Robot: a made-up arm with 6 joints.
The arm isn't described. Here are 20 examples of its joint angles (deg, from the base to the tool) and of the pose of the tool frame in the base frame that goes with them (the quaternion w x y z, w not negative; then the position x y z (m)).
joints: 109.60 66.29 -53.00 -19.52 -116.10 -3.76
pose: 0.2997 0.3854 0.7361 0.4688 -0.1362 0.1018 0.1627
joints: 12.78 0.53 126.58 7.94 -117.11 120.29
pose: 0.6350 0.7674 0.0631 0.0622 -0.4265 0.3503 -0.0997
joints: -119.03 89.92 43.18 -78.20 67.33 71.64
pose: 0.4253 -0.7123 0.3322 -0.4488 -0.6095 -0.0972 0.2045
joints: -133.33 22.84 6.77 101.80 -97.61 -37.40
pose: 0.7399 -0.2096 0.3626 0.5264 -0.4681 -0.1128 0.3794
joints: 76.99 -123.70 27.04 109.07 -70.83 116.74
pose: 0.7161 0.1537 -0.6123 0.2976 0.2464 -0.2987 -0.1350
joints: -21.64 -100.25 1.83 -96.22 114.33 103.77
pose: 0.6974 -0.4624 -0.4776 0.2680 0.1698 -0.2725 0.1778
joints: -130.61 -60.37 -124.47 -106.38 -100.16 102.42
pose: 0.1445 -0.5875 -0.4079 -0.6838 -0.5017 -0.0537 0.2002
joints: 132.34 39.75 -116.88 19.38 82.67 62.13
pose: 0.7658 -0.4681 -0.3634 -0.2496 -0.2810 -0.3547 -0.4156
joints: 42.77 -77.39 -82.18 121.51 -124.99 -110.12
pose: 0.1450 -0.3953 0.9032 -0.0828 0.0668 -0.0137 -0.3434
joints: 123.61 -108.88 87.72 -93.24 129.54 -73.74
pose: 0.5700 -0.7748 0.1256 -0.2431 0.0077 0.2382 -0.1067
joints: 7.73 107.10 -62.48 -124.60 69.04 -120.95
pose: 0.1671 0.7105 0.4688 -0.4974 -0.5234 -0.1476 0.4935
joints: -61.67 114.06 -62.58 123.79 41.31 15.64
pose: 0.3500 -0.1107 -0.8762 0.3123 0.3029 0.0243 0.1873
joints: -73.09 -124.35 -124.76 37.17 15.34 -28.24
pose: 0.0108 0.8959 -0.2004 -0.3963 -0.3835 0.0980 0.5115
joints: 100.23 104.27 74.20 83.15 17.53 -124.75
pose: 0.2671 0.0424 0.6294 0.7285 0.4034 0.3523 -0.0035
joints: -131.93 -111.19 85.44 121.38 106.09 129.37
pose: 0.2051 -0.7202 -0.5161 -0.4158 -0.6377 -0.1329 0.2720
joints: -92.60 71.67 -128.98 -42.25 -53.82 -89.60
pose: 0.1676 -0.7200 0.6319 -0.2328 -0.0572 -0.0043 0.1065
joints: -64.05 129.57 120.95 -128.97 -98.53 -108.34
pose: 0.0763 0.4415 0.7652 0.4624 0.1560 0.0136 0.0820
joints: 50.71 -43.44 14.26 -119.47 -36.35 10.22
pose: 0.2911 0.2963 -0.7592 0.5010 -0.2058 0.1681 -0.2188
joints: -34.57 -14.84 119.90 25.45 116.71 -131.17
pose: 0.3735 -0.2434 0.8097 -0.3815 0.2281 -0.1371 0.4142
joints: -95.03 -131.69 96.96 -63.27 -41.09 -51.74
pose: 0.1872 -0.1016 -0.8028 -0.5569 0.2112 0.3024 0.2674
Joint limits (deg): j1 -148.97..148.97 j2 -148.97..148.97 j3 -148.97..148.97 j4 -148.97..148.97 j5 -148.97..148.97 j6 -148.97..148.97
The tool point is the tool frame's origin. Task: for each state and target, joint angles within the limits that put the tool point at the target. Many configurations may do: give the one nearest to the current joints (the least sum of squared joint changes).
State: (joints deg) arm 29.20 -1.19 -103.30 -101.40 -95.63 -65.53
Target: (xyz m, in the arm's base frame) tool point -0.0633 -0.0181 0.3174
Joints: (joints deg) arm -0.32 12.01 -133.40 -91.93 -61.08 -82.36
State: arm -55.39 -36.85 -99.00 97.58 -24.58 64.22
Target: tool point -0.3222 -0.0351 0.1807
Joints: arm -59.02 -89.99 -137.41 129.62 -32.32 33.73
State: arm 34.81 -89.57 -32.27 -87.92 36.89 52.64
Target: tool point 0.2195 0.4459 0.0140
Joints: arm -11.77 -89.01 -47.39 -38.20 20.74 55.86
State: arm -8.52 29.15 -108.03 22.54 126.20 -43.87
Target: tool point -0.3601 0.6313 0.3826
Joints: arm 2.15 27.06 -131.33 18.09 118.41 -35.48
